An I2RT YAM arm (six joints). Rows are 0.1 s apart.
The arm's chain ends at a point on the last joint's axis. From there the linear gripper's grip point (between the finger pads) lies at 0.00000 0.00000 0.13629 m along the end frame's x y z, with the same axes.
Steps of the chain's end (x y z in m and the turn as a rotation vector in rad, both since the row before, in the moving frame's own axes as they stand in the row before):
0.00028 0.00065 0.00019 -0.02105 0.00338 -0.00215
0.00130 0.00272 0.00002 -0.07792 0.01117 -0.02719
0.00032 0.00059 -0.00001 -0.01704 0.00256 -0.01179
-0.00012 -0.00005 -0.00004 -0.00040 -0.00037 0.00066
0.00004 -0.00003 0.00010 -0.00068 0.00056 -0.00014
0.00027 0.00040 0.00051 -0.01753 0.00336 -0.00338
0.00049 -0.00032 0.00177 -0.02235 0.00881 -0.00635
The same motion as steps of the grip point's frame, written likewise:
0.00074 0.00352 0.00016 -0.02105 0.00338 -0.00215
0.00296 0.01331 -0.00040 -0.07792 0.01117 -0.02719
0.00068 0.00291 -0.00003 -0.01704 0.00256 -0.01179
-0.00017 0.00000 -0.00004 -0.00040 -0.00037 0.00066
0.00012 0.00006 0.00010 -0.00068 0.00056 -0.00014
0.00073 0.00279 0.00049 -0.01753 0.00336 -0.00338
0.00170 0.00272 0.00173 -0.02235 0.00881 -0.00635

